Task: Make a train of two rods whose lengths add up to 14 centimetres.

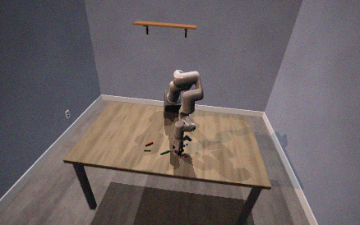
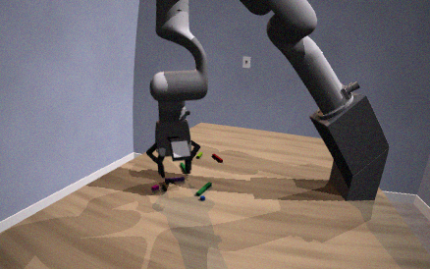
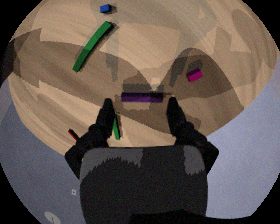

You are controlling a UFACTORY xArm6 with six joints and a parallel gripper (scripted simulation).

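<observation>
Now: the purple rod 30 mm below my hand. The rest, counted from my hand: magenta rod 10 mm ahead, 80 mm to the left, 30 mm below; blue rod 130 mm behind, 40 mm to the left, 30 mm below; lime rod 70 mm ahead, 240 mm to the right, 30 mm below.
</observation>
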